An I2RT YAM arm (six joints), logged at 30 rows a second.
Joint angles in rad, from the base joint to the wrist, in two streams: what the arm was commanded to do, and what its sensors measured. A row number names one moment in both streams.
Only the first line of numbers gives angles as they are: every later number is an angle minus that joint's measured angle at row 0.
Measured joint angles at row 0:
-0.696, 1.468, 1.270, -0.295, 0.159, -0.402
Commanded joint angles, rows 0 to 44:
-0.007, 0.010, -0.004, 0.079, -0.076, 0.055
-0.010, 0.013, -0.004, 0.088, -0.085, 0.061
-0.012, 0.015, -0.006, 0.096, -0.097, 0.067
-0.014, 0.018, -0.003, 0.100, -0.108, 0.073
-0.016, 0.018, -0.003, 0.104, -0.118, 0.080
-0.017, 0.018, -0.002, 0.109, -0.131, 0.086
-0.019, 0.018, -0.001, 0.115, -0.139, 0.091
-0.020, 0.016, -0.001, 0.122, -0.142, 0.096
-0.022, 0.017, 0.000, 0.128, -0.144, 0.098
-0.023, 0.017, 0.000, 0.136, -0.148, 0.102
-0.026, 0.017, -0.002, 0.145, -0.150, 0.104
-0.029, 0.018, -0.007, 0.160, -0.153, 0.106
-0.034, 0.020, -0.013, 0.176, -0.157, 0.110
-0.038, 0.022, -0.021, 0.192, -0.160, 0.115
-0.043, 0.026, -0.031, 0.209, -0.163, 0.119
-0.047, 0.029, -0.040, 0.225, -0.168, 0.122
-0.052, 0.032, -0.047, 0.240, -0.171, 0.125
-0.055, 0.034, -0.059, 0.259, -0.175, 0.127
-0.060, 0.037, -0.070, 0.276, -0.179, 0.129
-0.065, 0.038, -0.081, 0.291, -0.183, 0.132
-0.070, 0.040, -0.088, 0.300, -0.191, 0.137
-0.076, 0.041, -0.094, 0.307, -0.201, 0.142
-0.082, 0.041, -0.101, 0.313, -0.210, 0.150
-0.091, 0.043, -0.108, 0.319, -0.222, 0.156
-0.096, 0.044, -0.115, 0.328, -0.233, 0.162
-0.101, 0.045, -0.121, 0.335, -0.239, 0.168
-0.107, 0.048, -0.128, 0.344, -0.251, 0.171
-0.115, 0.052, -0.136, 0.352, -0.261, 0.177
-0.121, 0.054, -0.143, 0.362, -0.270, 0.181
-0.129, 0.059, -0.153, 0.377, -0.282, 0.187
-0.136, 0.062, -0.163, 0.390, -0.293, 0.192
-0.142, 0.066, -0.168, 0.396, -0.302, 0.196
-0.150, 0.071, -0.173, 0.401, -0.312, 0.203
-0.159, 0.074, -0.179, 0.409, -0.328, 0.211
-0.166, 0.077, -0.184, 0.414, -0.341, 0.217
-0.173, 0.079, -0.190, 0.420, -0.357, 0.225
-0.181, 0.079, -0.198, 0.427, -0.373, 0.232
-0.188, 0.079, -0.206, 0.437, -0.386, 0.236
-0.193, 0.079, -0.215, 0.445, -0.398, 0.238
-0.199, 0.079, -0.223, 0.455, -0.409, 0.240
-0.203, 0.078, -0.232, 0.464, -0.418, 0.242
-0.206, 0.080, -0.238, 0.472, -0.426, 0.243
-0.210, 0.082, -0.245, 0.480, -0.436, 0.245
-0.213, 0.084, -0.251, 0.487, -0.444, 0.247
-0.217, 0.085, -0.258, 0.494, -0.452, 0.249
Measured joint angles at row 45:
-0.212, 0.081, -0.248, 0.439, -0.403, 0.232
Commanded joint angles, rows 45 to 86:
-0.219, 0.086, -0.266, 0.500, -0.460, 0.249
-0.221, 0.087, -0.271, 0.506, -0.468, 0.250
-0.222, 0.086, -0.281, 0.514, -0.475, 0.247
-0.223, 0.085, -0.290, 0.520, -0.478, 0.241
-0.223, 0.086, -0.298, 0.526, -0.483, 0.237
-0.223, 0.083, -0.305, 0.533, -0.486, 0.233
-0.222, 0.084, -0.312, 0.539, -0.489, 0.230
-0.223, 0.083, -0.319, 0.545, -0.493, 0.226
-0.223, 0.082, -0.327, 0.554, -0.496, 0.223
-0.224, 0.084, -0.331, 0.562, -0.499, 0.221
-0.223, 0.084, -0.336, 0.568, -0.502, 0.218
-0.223, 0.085, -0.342, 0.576, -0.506, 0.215
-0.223, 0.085, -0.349, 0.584, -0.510, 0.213
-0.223, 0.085, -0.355, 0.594, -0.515, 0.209
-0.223, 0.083, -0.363, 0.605, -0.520, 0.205
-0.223, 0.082, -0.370, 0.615, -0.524, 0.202
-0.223, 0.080, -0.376, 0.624, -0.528, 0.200
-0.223, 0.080, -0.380, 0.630, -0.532, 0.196
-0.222, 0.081, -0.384, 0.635, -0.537, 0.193
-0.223, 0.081, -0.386, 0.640, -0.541, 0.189
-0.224, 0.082, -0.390, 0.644, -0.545, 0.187
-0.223, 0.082, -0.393, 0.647, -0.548, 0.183
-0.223, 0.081, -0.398, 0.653, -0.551, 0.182
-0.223, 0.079, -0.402, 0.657, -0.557, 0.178
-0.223, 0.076, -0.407, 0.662, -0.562, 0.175
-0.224, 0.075, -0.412, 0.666, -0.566, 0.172
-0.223, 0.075, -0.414, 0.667, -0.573, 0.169
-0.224, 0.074, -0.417, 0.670, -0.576, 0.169
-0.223, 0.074, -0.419, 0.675, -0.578, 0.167
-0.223, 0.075, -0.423, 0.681, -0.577, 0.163
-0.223, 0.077, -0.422, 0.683, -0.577, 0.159
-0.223, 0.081, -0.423, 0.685, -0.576, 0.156
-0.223, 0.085, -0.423, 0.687, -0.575, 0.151
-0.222, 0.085, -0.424, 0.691, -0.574, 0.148
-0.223, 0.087, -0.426, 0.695, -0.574, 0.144
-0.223, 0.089, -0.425, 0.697, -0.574, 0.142
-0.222, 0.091, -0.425, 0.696, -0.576, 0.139
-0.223, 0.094, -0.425, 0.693, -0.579, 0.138
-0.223, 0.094, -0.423, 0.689, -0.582, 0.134
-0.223, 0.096, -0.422, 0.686, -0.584, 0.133
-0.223, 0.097, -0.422, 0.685, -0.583, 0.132
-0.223, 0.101, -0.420, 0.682, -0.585, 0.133
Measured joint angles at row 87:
-0.224, 0.094, -0.425, 0.666, -0.571, 0.140
